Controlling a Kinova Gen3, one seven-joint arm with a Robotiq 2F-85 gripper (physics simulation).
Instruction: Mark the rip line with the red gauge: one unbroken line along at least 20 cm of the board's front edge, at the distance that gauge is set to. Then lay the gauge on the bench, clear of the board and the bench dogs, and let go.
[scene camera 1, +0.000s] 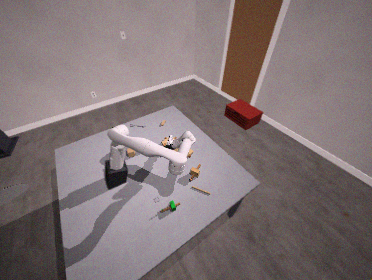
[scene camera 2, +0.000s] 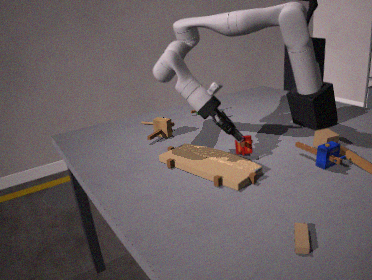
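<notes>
The pale wooden board lies flat on the bench between small brown bench dogs, such as one at its near side. Part of the board shows beside the wrist in scene camera 1. My gripper reaches down at a slant and is shut on the red gauge. The gauge is upright at the board's far long edge, toward its right end. Contact between gauge and board cannot be told. The fingers partly cover the gauge. A pencil line cannot be made out on the board at this size.
A blue gauge lies to the right by a wooden piece. A green gauge, a stick and a wooden block with pegs lie on the bench. A small block lies apart.
</notes>
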